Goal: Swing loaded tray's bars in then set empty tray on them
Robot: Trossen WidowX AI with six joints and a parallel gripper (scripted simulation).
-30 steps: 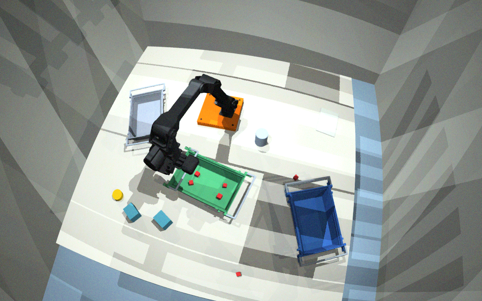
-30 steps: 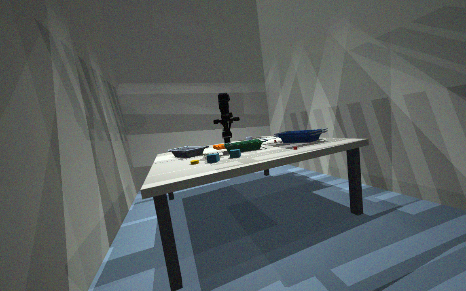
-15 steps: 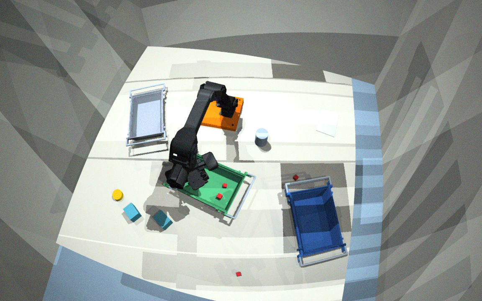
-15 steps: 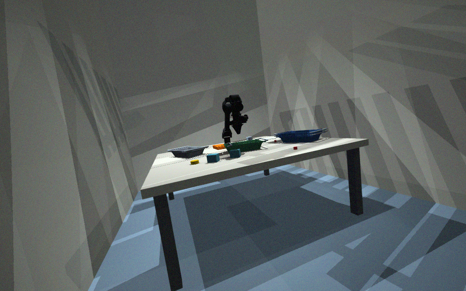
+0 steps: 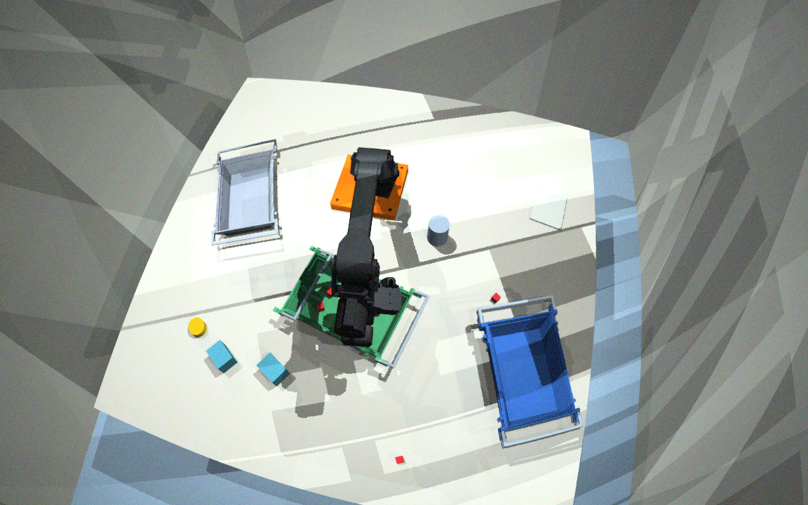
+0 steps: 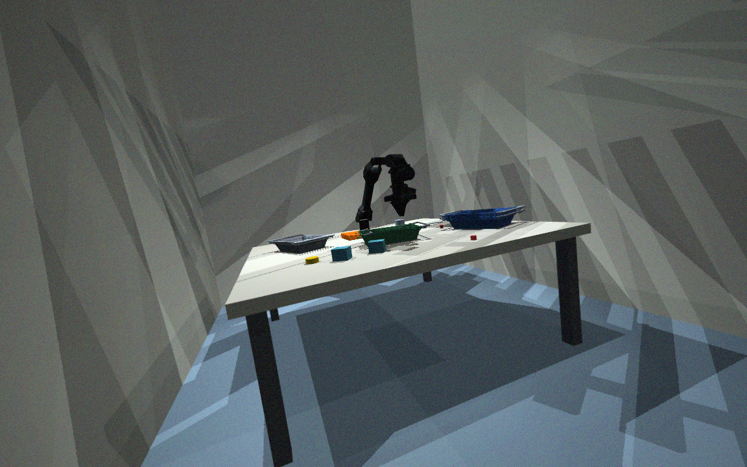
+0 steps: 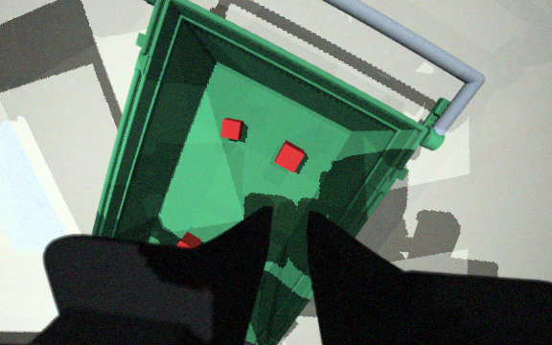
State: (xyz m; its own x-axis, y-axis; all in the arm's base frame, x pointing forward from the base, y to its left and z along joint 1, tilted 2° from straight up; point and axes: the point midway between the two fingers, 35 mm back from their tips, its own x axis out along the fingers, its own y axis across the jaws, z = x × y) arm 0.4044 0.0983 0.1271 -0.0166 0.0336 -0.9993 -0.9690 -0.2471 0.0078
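Now: gripper tip 26 cm past the grey tray, 47 cm to the left of it and 7 cm above it. Round my gripper tip: white sheet 53 cm behind, 38 cm to the left, 11 cm below; then pale cylinder 31 cm behind, 9 cm to the left, 8 cm below; then yellow disc 16 cm ahead, 43 cm to the right, 10 cm below.
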